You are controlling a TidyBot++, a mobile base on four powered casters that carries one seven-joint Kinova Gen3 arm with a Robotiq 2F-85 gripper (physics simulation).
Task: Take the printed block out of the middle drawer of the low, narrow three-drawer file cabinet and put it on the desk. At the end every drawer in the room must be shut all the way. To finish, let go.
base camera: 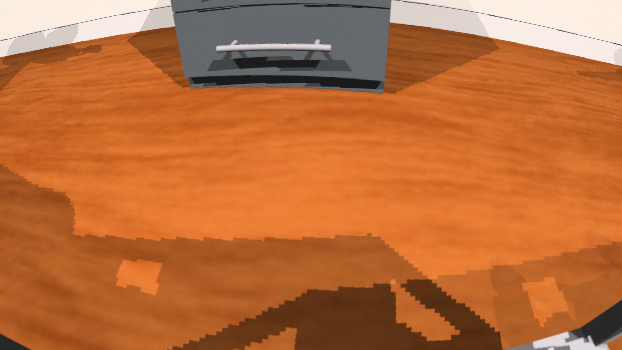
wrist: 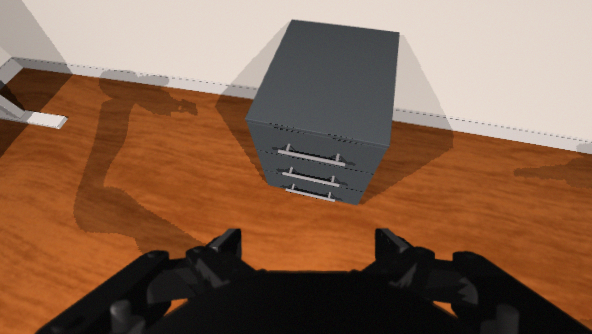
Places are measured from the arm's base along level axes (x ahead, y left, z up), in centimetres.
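Where they show: gripper, fingertip midpoint: (wrist: 307, 243).
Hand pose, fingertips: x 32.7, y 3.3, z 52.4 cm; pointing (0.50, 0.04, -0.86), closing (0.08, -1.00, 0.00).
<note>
Each offset is from my fingertips to the top centre of the thing. "*": to the spot under its first point. Level surfaces: height alone.
A grey three-drawer file cabinet (base camera: 285, 27) (wrist: 330, 85) stands against the wall. In the wrist view its three drawers look shut, with the middle drawer's handle {* dz -64.5, dx +35.4, dy +1.0 cm} (wrist: 311, 179) between the other two. In the base camera view the bottom drawer's handle {* dz -80.5, dx +35.0, dy +1.0 cm} (base camera: 273, 48) shows near the top of the view. My gripper (wrist: 307, 243) is open, its fingers wide apart with no object between them. In the wrist view the cabinet appears beyond the fingertips, apart from them. The printed block and the desk top do not show in these views.
The wall (wrist: 500, 60) with a white baseboard (wrist: 500, 134) runs behind the cabinet. A white piece of furniture (wrist: 45, 120) shows in part at the left edge of the wrist view. Shadows of the arm fall on the wooden floor {dz -92.1 cm} (base camera: 300, 160) (wrist: 200, 165).
</note>
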